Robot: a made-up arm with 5 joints.
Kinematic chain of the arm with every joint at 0, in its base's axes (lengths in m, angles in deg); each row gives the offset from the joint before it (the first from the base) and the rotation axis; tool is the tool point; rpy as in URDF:
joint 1: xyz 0.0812 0 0.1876 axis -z
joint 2: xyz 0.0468 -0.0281 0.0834 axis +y
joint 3: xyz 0.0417 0 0.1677 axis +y
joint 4: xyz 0.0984 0 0.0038 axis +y
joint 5: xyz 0.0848 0.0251 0 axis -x
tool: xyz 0 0 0 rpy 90 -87.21 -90
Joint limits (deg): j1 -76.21..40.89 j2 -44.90..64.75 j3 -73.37..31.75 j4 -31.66..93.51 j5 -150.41..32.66
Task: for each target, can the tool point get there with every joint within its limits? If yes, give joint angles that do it. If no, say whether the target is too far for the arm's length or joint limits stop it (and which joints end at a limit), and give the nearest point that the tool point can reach.
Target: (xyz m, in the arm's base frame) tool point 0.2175 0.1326 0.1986
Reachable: yes | joints -45.11 53.02 9.27 77.58 16.65
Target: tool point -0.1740 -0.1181 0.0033
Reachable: no: joint limits stop it (at a limit: joint 1, joint 2, joint 3) | nearest point 0.1828 -0.0920 0.1616 | short by 0.391 m
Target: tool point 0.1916 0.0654 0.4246
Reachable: yes | joints -31.99 -34.40 4.19 76.38 -20.58
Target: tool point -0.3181 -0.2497 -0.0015
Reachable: no: too far | nearest point 0.1822 -0.0914 0.1630 | short by 0.550 m
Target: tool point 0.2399 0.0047 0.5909
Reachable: yes | joints -2.78 -8.45 -61.56 30.33 -10.41
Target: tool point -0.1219 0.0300 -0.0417
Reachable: no: joint limits stop it (at a limit: joint 1, joint 2, joint 3) | nearest point 0.1202 0.1464 0.1442 | short by 0.327 m
